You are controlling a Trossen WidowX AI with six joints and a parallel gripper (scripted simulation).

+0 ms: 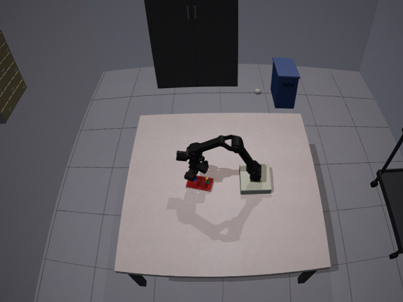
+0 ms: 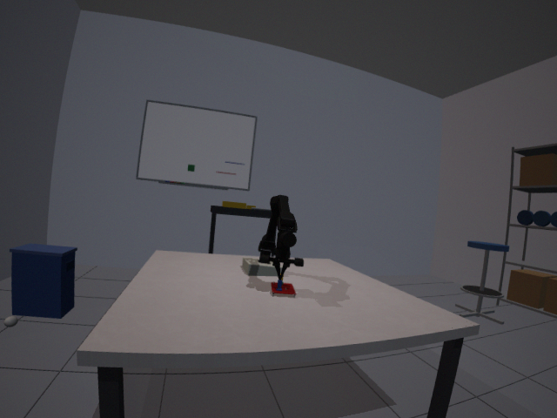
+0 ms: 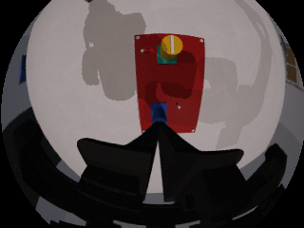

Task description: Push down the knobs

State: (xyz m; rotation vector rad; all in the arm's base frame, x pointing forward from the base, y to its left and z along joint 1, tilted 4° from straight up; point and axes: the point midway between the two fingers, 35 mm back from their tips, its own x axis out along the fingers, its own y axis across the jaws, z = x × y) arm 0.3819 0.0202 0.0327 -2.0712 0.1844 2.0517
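The blue knob is 2 cm below my gripper tip. Also, from my gripper tip: yellow knob (8 cm behind, 2 cm to the left, 1 cm below).
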